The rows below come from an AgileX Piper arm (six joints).
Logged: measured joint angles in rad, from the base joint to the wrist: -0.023 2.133 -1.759 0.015 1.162 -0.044; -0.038 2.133 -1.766 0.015 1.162 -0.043; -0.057 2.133 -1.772 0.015 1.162 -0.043; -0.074 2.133 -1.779 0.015 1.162 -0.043; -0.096 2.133 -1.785 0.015 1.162 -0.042; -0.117 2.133 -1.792 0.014 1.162 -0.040; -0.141 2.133 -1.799 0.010 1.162 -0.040; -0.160 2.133 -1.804 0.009 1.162 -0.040; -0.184 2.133 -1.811 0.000 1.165 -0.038
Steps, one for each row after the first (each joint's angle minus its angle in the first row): -0.015 0.000 -0.007 0.000 0.000 0.001; -0.034 0.000 -0.013 0.000 0.000 0.001; -0.051 0.000 -0.020 0.000 0.000 0.001; -0.073 0.000 -0.026 0.000 0.000 0.002; -0.094 0.000 -0.033 -0.001 0.000 0.004; -0.118 0.000 -0.040 -0.005 0.000 0.004; -0.137 0.000 -0.045 -0.006 0.000 0.004; -0.161 0.000 -0.052 -0.015 0.003 0.006
